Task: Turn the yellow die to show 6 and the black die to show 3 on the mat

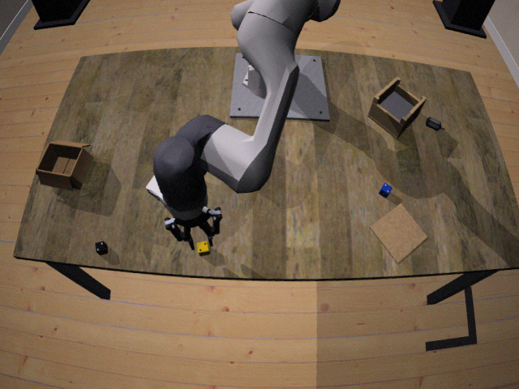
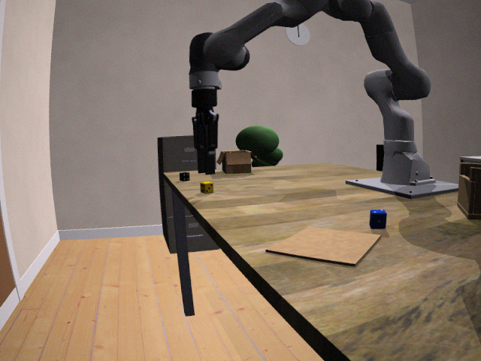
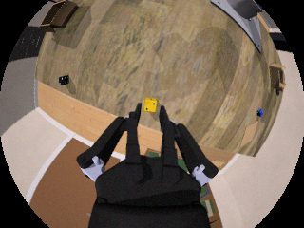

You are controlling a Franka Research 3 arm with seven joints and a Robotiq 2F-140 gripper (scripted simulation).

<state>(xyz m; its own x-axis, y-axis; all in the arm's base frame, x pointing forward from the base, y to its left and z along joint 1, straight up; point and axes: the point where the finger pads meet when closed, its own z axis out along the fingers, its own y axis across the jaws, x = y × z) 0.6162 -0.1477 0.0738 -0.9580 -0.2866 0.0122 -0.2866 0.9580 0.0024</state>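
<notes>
Right now my hand is 7 cm above the yellow die. Round my hand: cardboard box 22 cm behind, 51 cm to the right, 4 cm below; then blue die 22 cm behind, 52 cm to the left, 7 cm below; then black die 3 cm ahead, 31 cm to the right, 7 cm below.
</notes>
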